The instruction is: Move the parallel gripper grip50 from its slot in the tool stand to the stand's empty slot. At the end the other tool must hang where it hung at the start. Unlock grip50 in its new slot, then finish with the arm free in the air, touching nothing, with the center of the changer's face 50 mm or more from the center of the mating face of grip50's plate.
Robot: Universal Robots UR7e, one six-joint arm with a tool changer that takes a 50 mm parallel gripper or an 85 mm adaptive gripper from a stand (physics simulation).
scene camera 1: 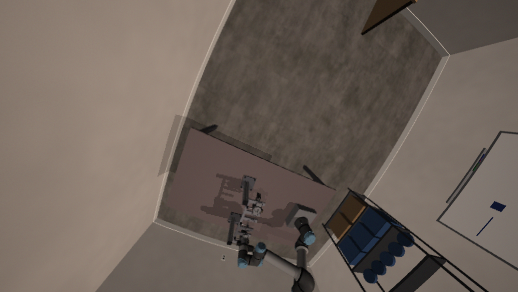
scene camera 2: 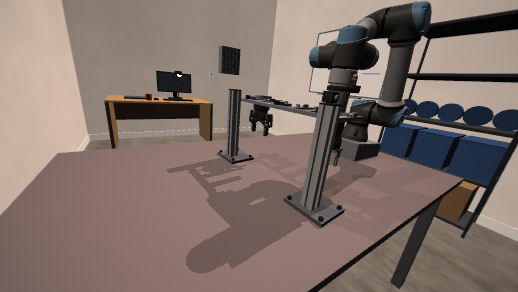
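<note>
The tool stand has two grey uprights and a rail with several slots. The arm's wrist points straight down over the stand's near end in scene camera 2. The changer at its lower end is at rail height, partly hidden by the near upright; whether it touches or is locked to a plate cannot be told. Below, the slim fingers of grip50 hang beside that upright, most of its body hidden; their opening cannot be told. The other tool, the black adaptive gripper, hangs near the far upright with fingers apart.
The table carries the stand and the arm's grey base block. A shelf unit with blue bins stands beside the table. A desk with a monitor is at the back in scene camera 2.
</note>
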